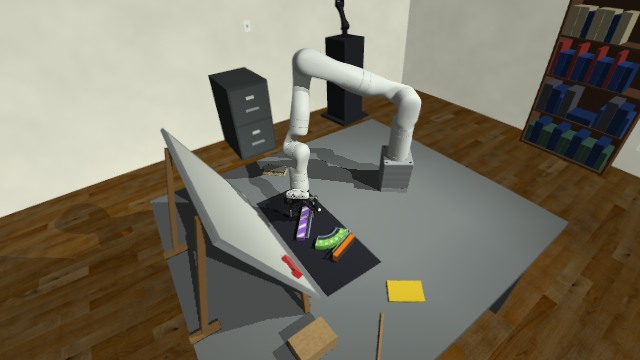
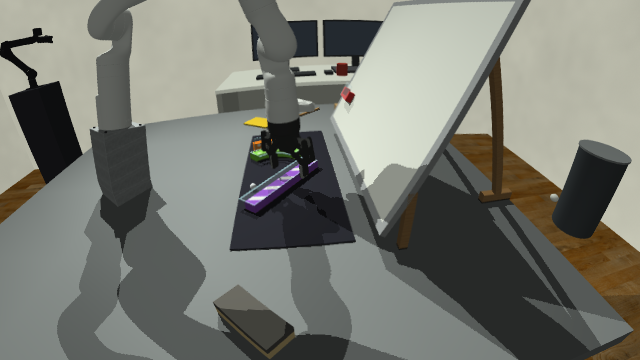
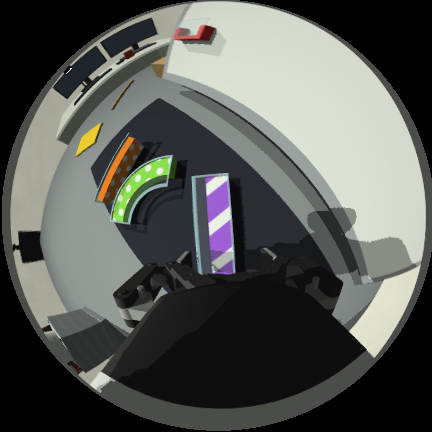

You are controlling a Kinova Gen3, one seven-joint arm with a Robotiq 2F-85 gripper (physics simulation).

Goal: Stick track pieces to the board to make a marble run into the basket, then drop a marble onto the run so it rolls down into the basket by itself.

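Places are measured from the arm's base along level axes (x ahead, y left, z up), in metres.
Pixels of known places: gripper, fingertip midpoint: (image 1: 302, 215) (image 2: 289, 171) (image 3: 225, 257); arm's base, link origin: (image 1: 397, 154) (image 2: 116, 126).
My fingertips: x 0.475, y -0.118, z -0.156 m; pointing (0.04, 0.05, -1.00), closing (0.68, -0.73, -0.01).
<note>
Ahead of a thing's pixels: the offset from my fingertips to its middle. "spot": to the spot under its first point. Level surfaces: height alone.
My gripper (image 1: 304, 209) (image 2: 289, 170) (image 3: 225, 257) is open and empty, its fingertips apart around one end of the purple-and-white striped straight track piece (image 1: 302, 231) (image 2: 272, 191) (image 3: 218, 205). Contact is unclear. The piece lies on the dark mat @[0.035 m down] (image 1: 327, 285) (image 2: 250, 237) (image 3: 160, 115). A green dotted curved piece @[spot: 0.004 m ahead, 0.184 m left, 0.013 m down] (image 1: 330, 242) (image 2: 260, 156) (image 3: 132, 184) and an orange straight piece @[spot: 0.010 m back, 0.244 m left, 0.003 m down] (image 1: 343, 247) (image 2: 257, 145) (image 3: 116, 170) lie there too. A white marble @[0.094 m back, 0.003 m right, 0.027 m down] (image 1: 319, 209) (image 2: 253, 186) is beside the purple piece. The red basket @[spot: 0.231 m ahead, 0.254 m left, 0.108 m up] (image 1: 291, 266) (image 2: 347, 95) (image 3: 197, 34) is on the tilted white board (image 1: 220, 210) (image 2: 435, 75) (image 3: 325, 100).
The board leans on wooden easel legs (image 1: 201, 275) (image 2: 496, 125). A yellow sheet @[0.050 m back, 0.511 m left, 0.035 m down] (image 1: 406, 291) (image 2: 255, 121) (image 3: 89, 139), a cardboard-coloured box @[0.305 m ahead, 0.442 m left, 0.008 m down] (image 1: 313, 340), a thin stick @[0.143 m ahead, 0.565 m left, 0.034 m down] (image 1: 380, 335) and a flat block @[0.119 m back, 0.404 m right, 0.023 m down] (image 1: 275, 170) (image 2: 255, 320) lie around the mat.
</note>
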